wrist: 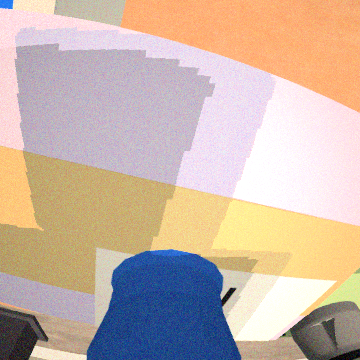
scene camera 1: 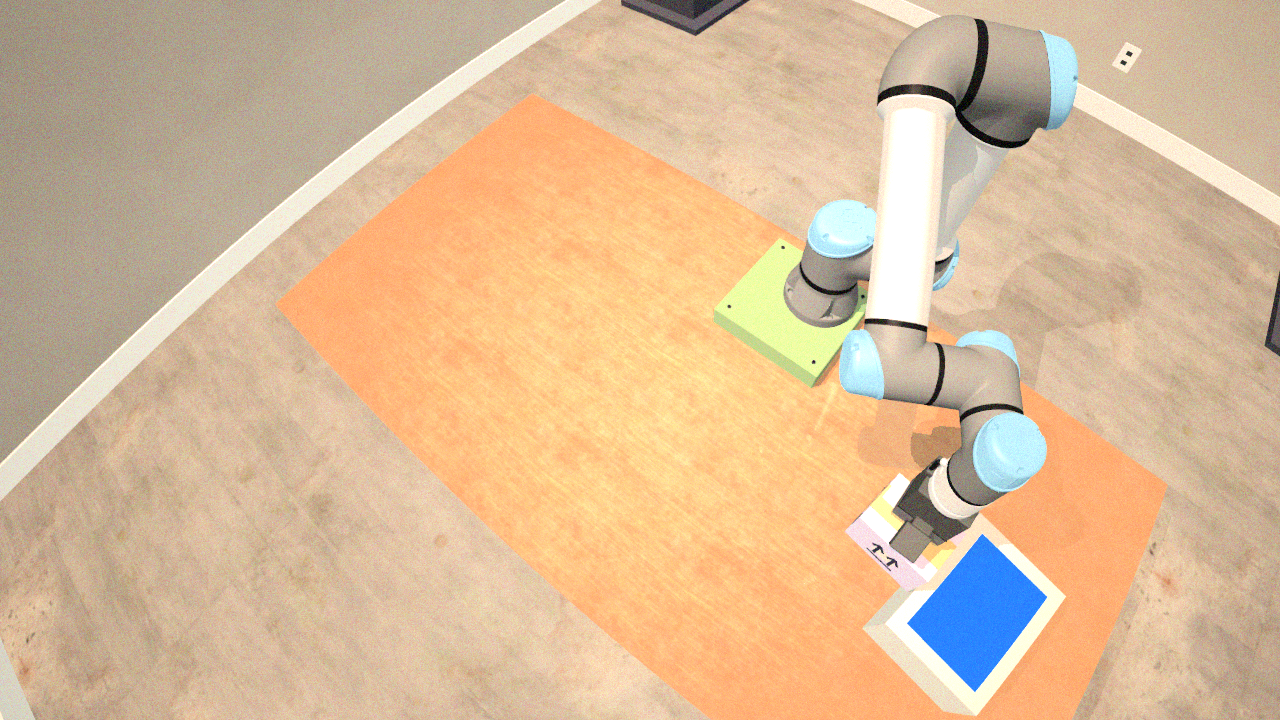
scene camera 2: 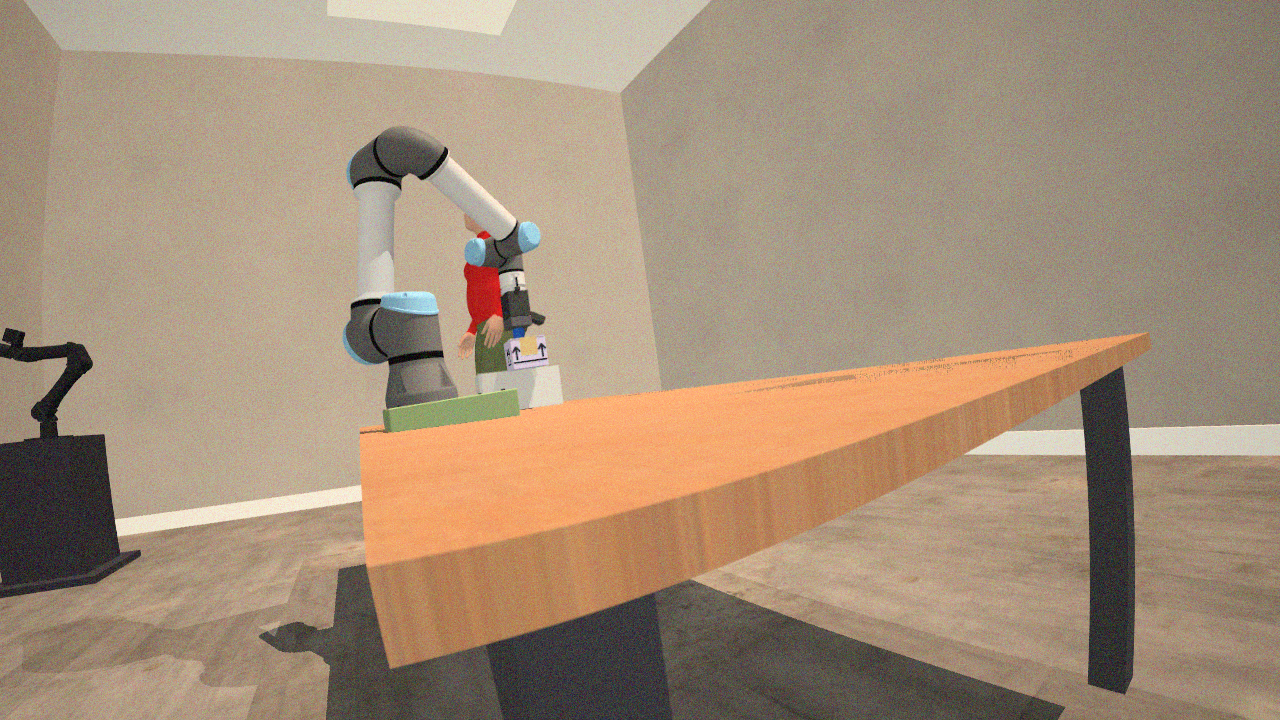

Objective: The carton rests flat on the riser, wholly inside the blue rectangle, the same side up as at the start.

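Where they show: hand, tool point: (wrist: 164, 253); arm's base, link origin: (wrist: 323, 319) (scene camera 1: 819, 296) (scene camera 2: 422, 403).
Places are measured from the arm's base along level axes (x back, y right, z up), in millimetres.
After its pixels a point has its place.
Observation:
The carton (scene camera 1: 886, 557) @(x -398, y -364, z 115 mm) (scene camera 2: 526, 354) @(x -331, y -299, z 105 mm) (wrist: 125, 125), pale lilac with yellow tape and black up arrows, hangs upright and roughly level under my suction cup (scene camera 2: 519, 332) (wrist: 167, 280). The cup is blue and touches the carton's top; the tool body hides it in scene camera 1. The white riser (scene camera 1: 1056, 597) @(x -263, y -646, z 74 mm) (scene camera 2: 541, 389) @(x -408, y -435, z 6 mm) (wrist: 35, 5) @(x -423, y -445, z 74 mm) stands at the table's lower right in scene camera 1, with a blue rectangle (scene camera 1: 977, 613) @(x -367, y -543, z 74 mm) (wrist: 5, 3) @(x -425, y -463, z 74 mm) on top. The carton is at the riser's upper-left side, outside the rectangle. In scene camera 2 its bottom appears near the riser's top level; any gap is unclear.
The arm's green base plate (scene camera 1: 769, 313) @(x -103, y 55, z 4 mm) (scene camera 2: 452, 410) @(x -37, y 149, z -21 mm) is on the orange table (scene camera 1: 537, 313) @(x -380, y 438, z -46 mm) (scene camera 2: 716, 429) @(x -62, y 870, z -46 mm). A person in red (scene camera 2: 483, 295) stands behind the arm. A black robot on a dark pedestal (scene camera 2: 53, 510) is at the left.

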